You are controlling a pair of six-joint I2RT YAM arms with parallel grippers.
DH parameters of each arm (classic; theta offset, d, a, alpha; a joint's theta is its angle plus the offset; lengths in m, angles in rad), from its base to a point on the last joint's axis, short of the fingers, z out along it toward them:
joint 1: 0 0.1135 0.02 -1.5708
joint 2: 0 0 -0.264 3.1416
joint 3: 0.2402 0 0.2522 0
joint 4: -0.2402 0 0.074 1.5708
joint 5: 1.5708 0 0 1.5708
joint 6: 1.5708 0.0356 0 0
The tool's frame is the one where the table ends.
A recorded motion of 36 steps. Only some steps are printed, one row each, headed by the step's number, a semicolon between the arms.
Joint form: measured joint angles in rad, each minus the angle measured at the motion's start. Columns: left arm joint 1, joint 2, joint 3, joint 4, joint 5, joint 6; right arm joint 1, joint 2, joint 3, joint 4, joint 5, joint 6.
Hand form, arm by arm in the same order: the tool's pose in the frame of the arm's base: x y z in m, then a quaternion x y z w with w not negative. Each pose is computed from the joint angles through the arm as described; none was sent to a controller.
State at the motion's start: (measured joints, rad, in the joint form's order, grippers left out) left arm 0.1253 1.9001 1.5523 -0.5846 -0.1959 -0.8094; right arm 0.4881 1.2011 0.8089 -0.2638 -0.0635 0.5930
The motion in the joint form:
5: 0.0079 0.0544 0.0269 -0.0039 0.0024 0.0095; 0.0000 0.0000 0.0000 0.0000 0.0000 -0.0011
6: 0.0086 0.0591 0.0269 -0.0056 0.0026 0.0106; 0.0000 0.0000 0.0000 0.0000 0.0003 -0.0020
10: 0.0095 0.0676 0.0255 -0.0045 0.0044 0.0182; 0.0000 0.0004 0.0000 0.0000 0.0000 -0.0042
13: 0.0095 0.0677 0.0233 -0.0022 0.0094 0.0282; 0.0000 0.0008 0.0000 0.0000 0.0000 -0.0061
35: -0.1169 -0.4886 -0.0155 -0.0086 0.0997 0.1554; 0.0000 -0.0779 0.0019 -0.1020 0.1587 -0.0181
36: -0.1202 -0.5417 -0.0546 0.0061 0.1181 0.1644; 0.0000 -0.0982 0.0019 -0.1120 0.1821 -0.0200
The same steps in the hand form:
5: 0.4261 0.0640 0.2349 -0.45302 0.83534 -0.01023 0.31125; 0.2292 0.1242 0.2547 0.03253 0.89627 0.25136 0.36395
6: 0.4265 0.0644 0.2328 -0.45299 0.83643 -0.00896 0.30839; 0.2292 0.1242 0.2547 0.03219 0.89629 0.25109 0.36413
10: 0.4274 0.0648 0.2289 -0.45020 0.83946 -0.00700 0.30425; 0.2292 0.1243 0.2546 0.03115 0.89641 0.25071 0.36418
13: 0.4274 0.0646 0.2283 -0.44545 0.84223 -0.00776 0.30359; 0.2293 0.1243 0.2545 0.03031 0.89653 0.25027 0.36426
35: 0.3113 0.0060 0.4149 -0.30047 0.79635 -0.12717 0.50928; 0.2158 0.1107 0.2646 0.05962 0.89929 0.18151 0.39342
36: 0.2977 0.0043 0.4184 -0.28913 0.79269 -0.13732 0.51883; 0.2128 0.1082 0.2683 0.06396 0.89633 0.17437 0.40262

